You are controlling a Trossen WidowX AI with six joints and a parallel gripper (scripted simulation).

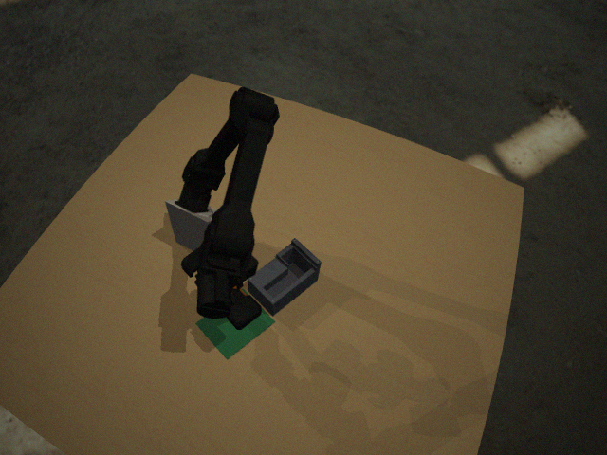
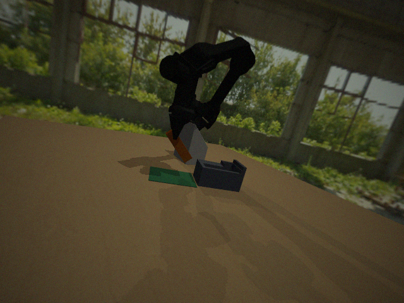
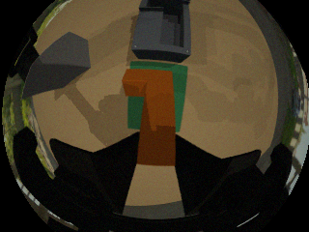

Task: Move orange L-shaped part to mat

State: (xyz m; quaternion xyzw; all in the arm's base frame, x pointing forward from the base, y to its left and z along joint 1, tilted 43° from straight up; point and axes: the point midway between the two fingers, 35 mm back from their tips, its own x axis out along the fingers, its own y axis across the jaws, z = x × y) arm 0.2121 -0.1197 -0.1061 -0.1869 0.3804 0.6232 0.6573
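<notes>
The green mat is 2 cm to the left of my gripper tip and 14 cm below it. The rest, counted from my gripper tip: orange L-shaped part: 1 cm behind, 3 cm to the left, 3 cm below; tray: 5 cm ahead, 17 cm to the left, 14 cm below.
</notes>
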